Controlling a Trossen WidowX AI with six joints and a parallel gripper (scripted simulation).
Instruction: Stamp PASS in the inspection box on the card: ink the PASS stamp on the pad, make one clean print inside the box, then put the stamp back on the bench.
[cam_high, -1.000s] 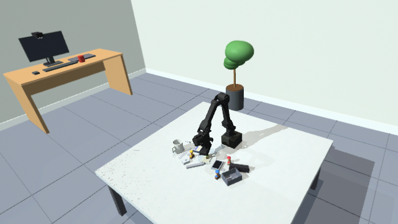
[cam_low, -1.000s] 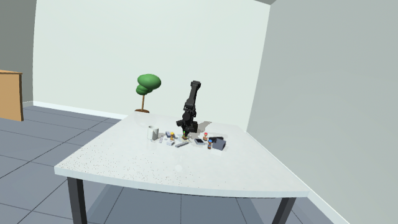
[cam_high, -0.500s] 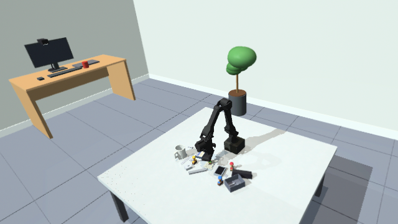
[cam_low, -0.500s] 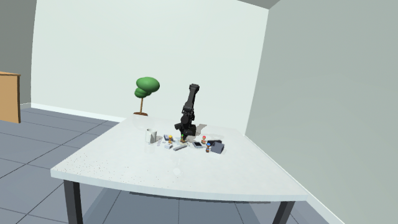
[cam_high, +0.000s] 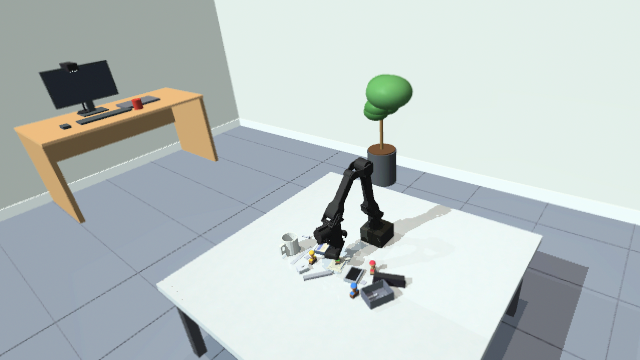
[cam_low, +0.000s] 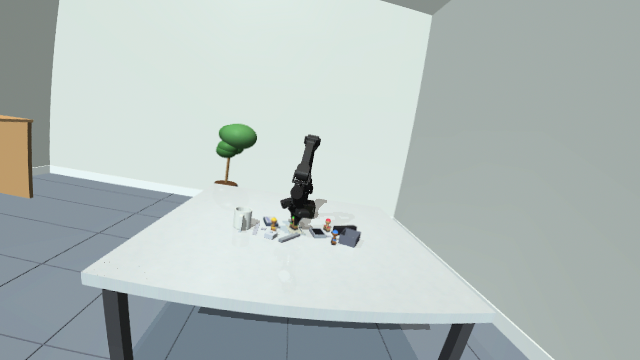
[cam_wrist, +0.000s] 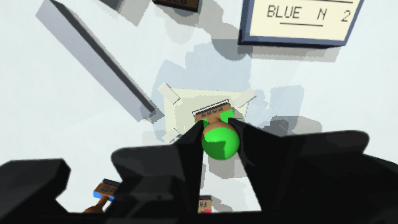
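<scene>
Now: gripper tip 3 cm above the card, 1 cm to the right of it and 1 cm short of it. Also, from my gripper tip: ink pad: 11 cm to the left, 5 cm ahead, 2 cm below; yellow-knobbed stamp: 10 cm to the right, 6 cm ahead; grey bar: 13 cm ahead, 3 cm to the right, 2 cm below.
</scene>
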